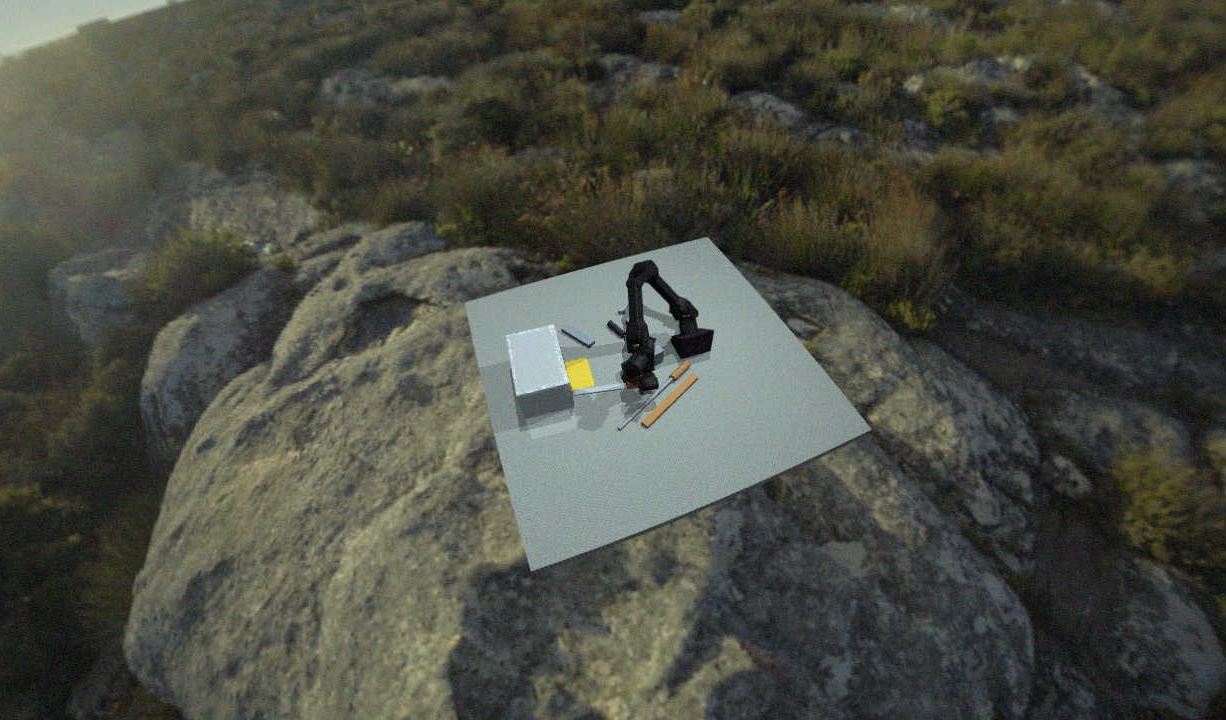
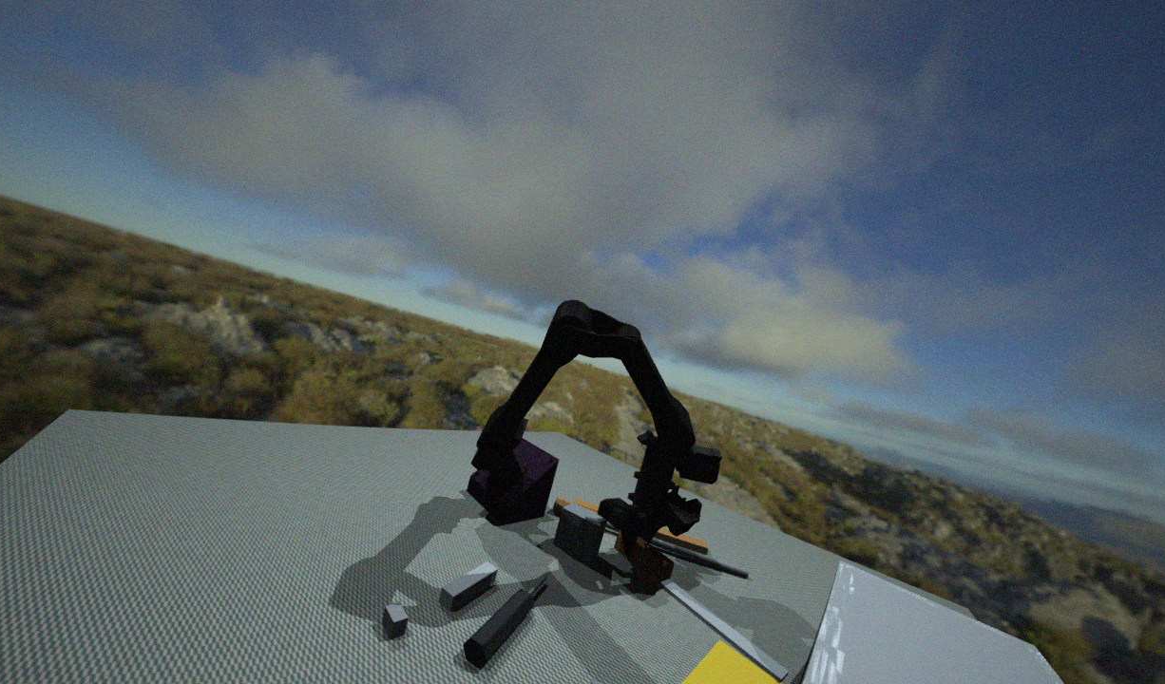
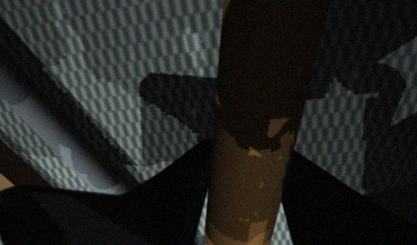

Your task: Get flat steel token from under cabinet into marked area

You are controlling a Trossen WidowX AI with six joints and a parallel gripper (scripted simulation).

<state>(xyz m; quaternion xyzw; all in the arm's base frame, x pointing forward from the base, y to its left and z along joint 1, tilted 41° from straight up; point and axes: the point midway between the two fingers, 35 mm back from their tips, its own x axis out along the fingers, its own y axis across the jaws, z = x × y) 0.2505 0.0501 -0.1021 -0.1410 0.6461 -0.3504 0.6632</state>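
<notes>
The grey block lies 80 mm to the right of my gripper tip, 70 mm behind it and 30 mm above it. Also, from my gripper tip: grey bar (290 mm to the right, 90 mm behind); then small grey cube (400 mm to the right, 80 mm behind); then wooden stick (110 mm to the left, 50 mm behind).
</notes>
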